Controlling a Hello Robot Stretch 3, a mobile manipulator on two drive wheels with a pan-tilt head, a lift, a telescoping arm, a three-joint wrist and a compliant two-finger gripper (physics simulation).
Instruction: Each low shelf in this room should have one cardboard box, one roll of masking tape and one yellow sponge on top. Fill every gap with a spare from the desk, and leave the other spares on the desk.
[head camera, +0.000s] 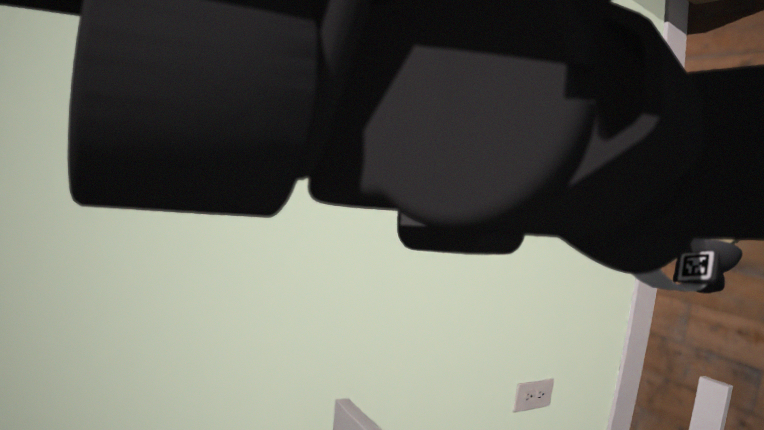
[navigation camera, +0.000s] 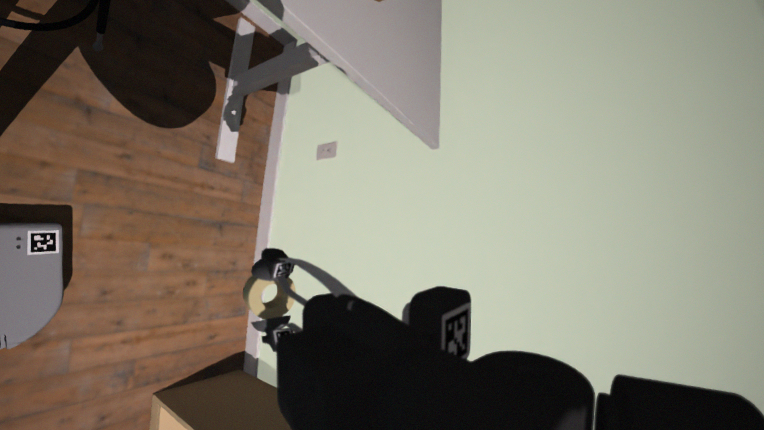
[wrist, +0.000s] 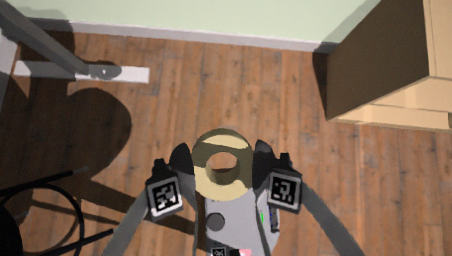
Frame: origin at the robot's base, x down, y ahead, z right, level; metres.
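Seen in the pictures: gripper, fingertip midpoint: (navigation camera: 266, 291).
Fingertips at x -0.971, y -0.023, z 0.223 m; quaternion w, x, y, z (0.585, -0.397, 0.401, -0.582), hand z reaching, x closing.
Observation:
Offsets run from my fingertips to a thing's middle. "spot": to the spot under its first point. Level surfaces: height alone.
A roll of masking tape @(dx -0.010, dy +0.000, dz -0.003 m) (navigation camera: 255, 300) (wrist: 222, 192) is held between the two fingertips of my gripper (navigation camera: 271, 296) (wrist: 222, 159), above the floor. In the head camera, the dark wrist covers the upper part and the roll is mostly hidden. Part of a light wooden shelf unit (navigation camera: 213, 395) (wrist: 380, 65) shows at the bottom of the navigation view and at the right of the wrist view, apart from the gripper; its top surface's contents cannot be told. Part of a white desk @(dx +0.021 m) (navigation camera: 384, 64) shows at the top of the navigation view. No cardboard box or yellow sponge can be made out.
The desk's foot @(spot: dx +0.946, dy +0.415, dz +0.495 m) (navigation camera: 227, 144) (wrist: 135, 74) rests on the wooden floor @(dx +0.971 m) (navigation camera: 149, 213) (wrist: 280, 100) near the green wall (head camera: 213, 320) (navigation camera: 588, 160). My grey base (navigation camera: 26, 288) (wrist: 235, 215) is below the gripper. Black curved tubing @(spot: dx +0.709, dy +0.551, dz -0.110 m) (navigation camera: 53, 24) (wrist: 42, 185) stands nearby. An outlet @(dx +0.571, dy +0.382, dz +0.733 m) (head camera: 533, 395) (navigation camera: 326, 150) is on the wall.

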